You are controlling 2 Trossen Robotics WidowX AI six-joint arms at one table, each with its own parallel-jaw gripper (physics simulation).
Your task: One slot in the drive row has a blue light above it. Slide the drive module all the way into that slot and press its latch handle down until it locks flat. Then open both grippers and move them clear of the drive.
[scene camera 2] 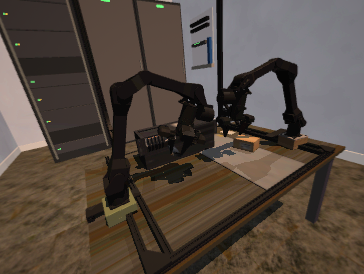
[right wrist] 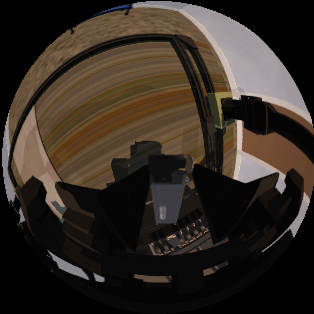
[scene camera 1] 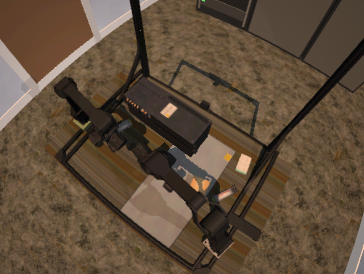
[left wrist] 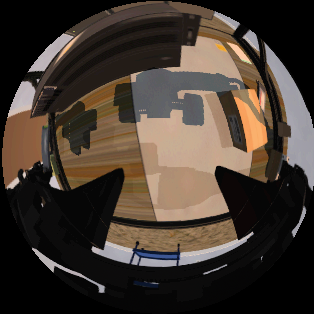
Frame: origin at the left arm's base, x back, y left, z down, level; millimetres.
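Seen in the pictures: left gripper, fingertip midpoint: (scene camera 2: pixel 232 136) (left wrist: pixel 171 171); right gripper, fingertip midpoint: (scene camera 2: pixel 176 154) (right wrist: pixel 170 168) (left wrist: pixel 46 170); left arm's base at its link origin: (scene camera 2: pixel 293 135) (scene camera 1: pixel 218 242) (left wrist: pixel 282 169); right arm's base at its link origin: (scene camera 2: pixel 118 200) (right wrist: pixel 227 108) (scene camera 1: pixel 83 118).
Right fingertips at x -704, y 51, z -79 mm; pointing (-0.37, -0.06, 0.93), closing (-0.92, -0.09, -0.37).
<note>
Offsets run from my right fingertips to a thing's top centre. "spot": to the spot under its first point. Level surfaces: height alone.
The dark drive chassis @[dx +82, dy -285, dz -35 mm] (scene camera 1: pixel 165 112) (left wrist: pixel 117 52) lies along the back of the table. Its drive row @[spot: dx -22, dy -185, dz -21 mm] (scene camera 1: pixel 136 106) (scene camera 2: pixel 154 144) (right wrist: pixel 182 239) faces left in scene camera 1. My right gripper (right wrist: pixel 170 168) is shut on the grey drive module @[dx +3, dy -53, dz -14 mm] (right wrist: pixel 167 202) (scene camera 1: pixel 124 125) and holds it above the table in front of the drive row. The module's lower end points toward the row in the right wrist view; any gap between them is hard to judge. The blue light does not show clearly. My left gripper (left wrist: pixel 171 171) (scene camera 2: pixel 236 126) is open and empty above the mat area.
An orange carton @[dx +465, dy -147, dz +79 mm] (left wrist: pixel 256 120) (scene camera 2: pixel 246 144) stands on the pale mat @[dz +139 mm] (left wrist: pixel 185 150) (scene camera 1: pixel 172 227). A white card @[dx +527, dy -431, dz +139 mm] (scene camera 1: pixel 243 163) and a small light-coloured device @[dx +563, dy -245, dz +131 mm] (scene camera 1: pixel 225 193) lie right of the mat in scene camera 1. Dark frame rails edge the table. Both arms reach close together near the chassis.
</note>
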